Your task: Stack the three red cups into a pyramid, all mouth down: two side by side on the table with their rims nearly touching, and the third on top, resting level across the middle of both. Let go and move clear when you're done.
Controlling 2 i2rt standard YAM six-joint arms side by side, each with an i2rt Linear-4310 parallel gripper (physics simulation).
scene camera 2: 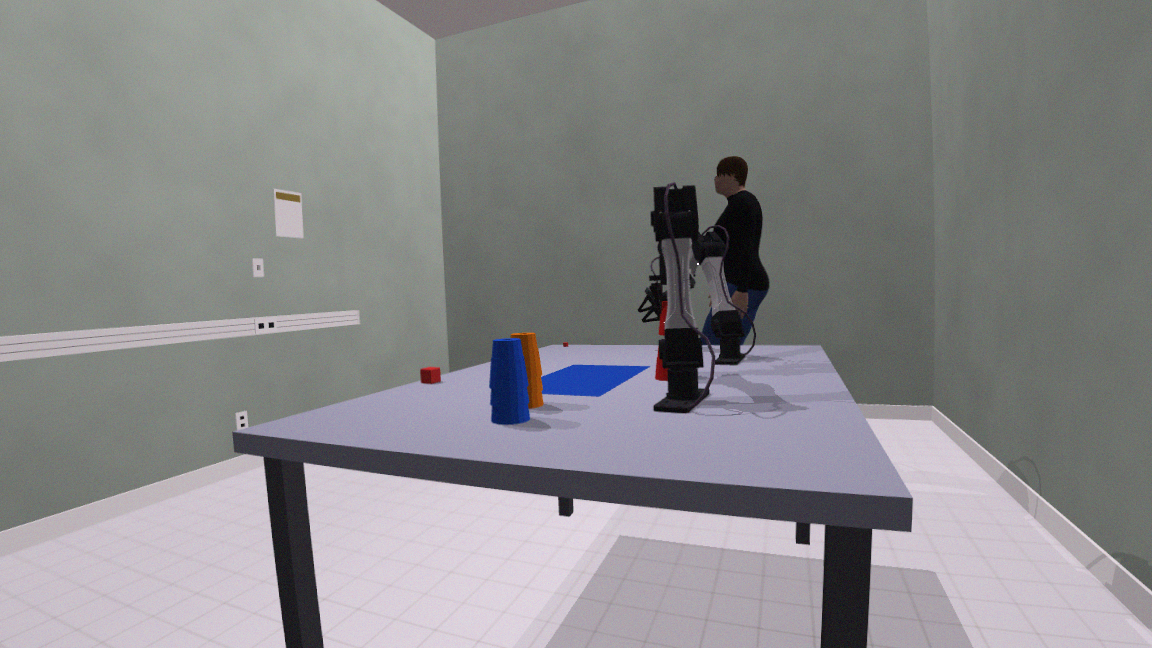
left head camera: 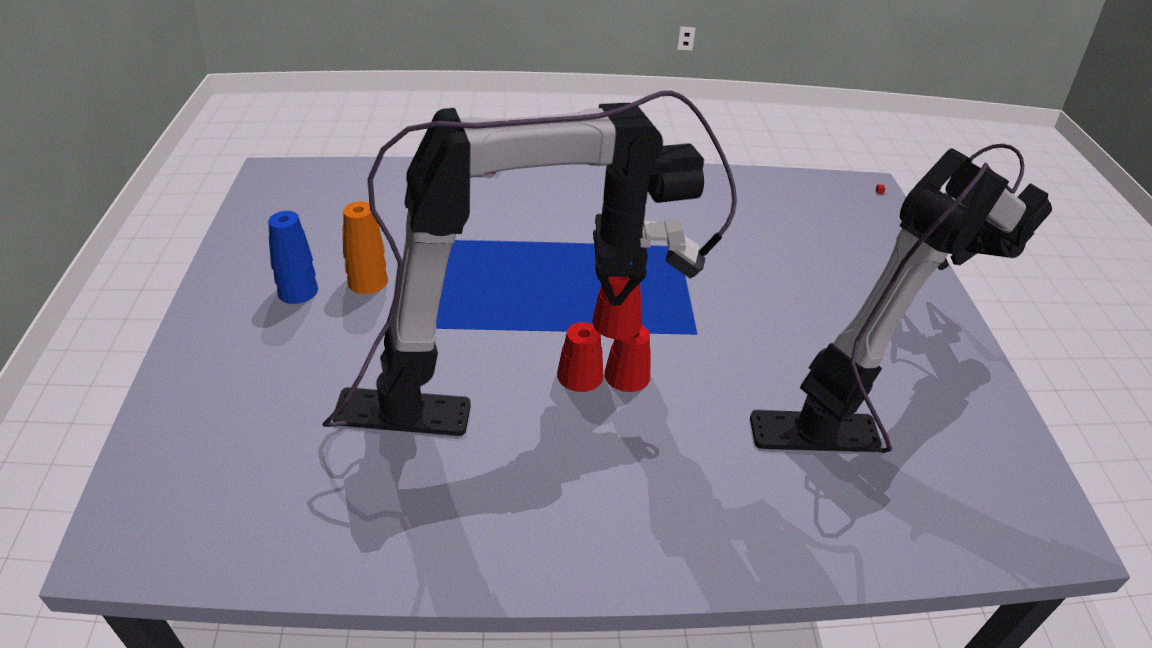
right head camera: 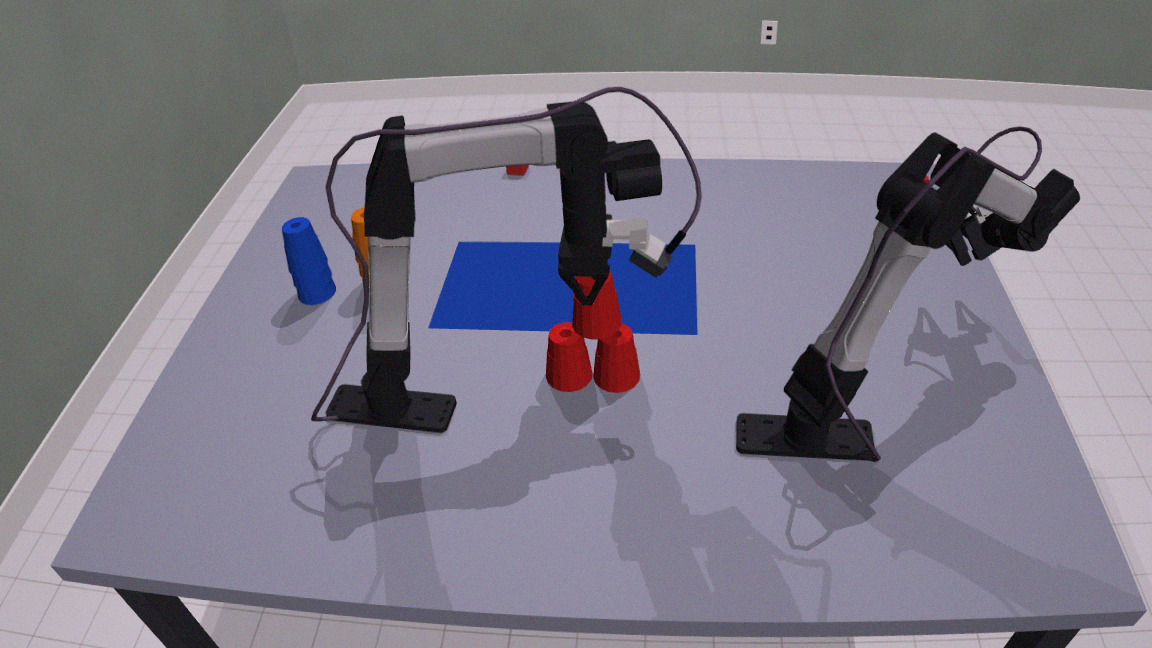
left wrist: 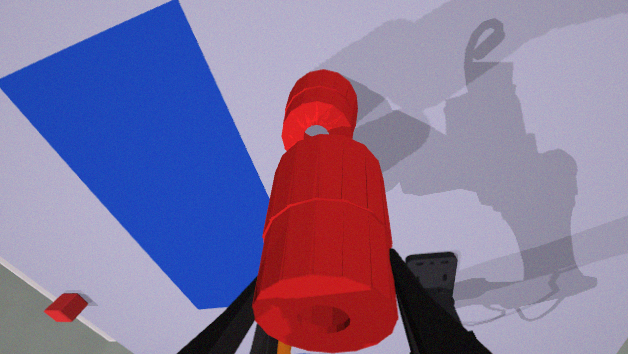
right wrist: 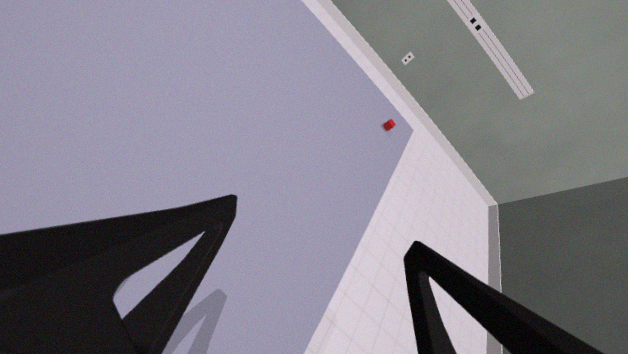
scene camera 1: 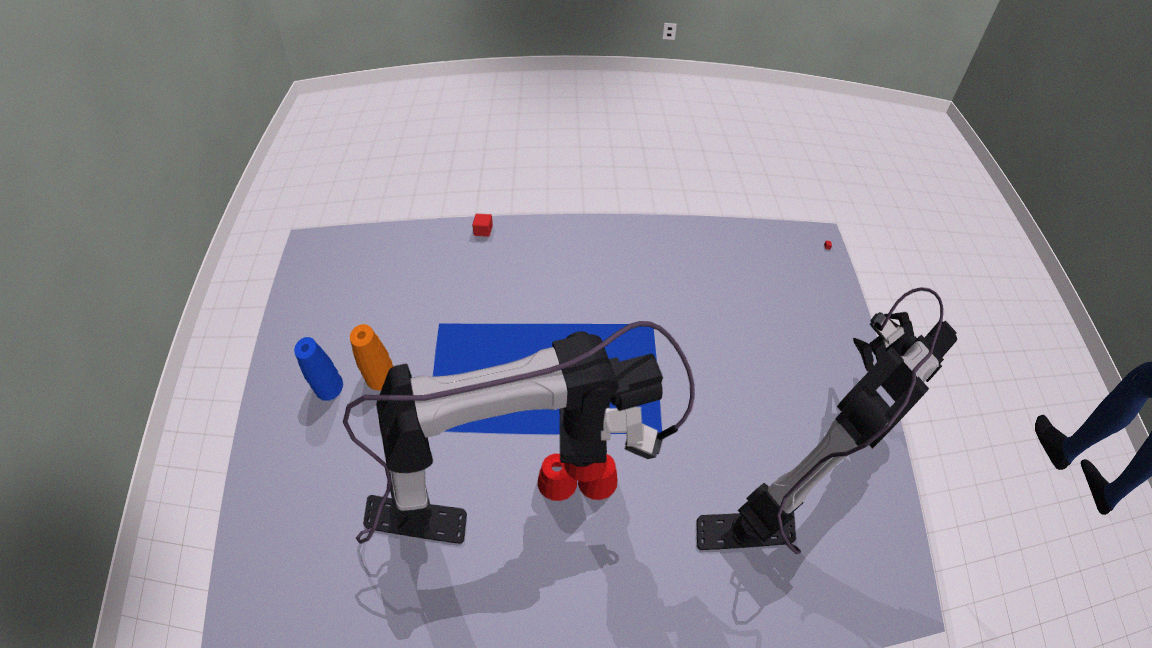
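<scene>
Two red cups, the left one and the right one, stand mouth down side by side on the table, rims nearly touching. My left gripper is shut on the third red cup, held upright, mouth down, above the pair. Scene camera 2 shows a small gap below this held cup. In the left wrist view it hides part of the pair. My right gripper is open and empty, raised at the right.
A blue cup stack and an orange stack stand at the left. A blue mat lies behind the red cups. A red cube and a smaller one lie near the far edge.
</scene>
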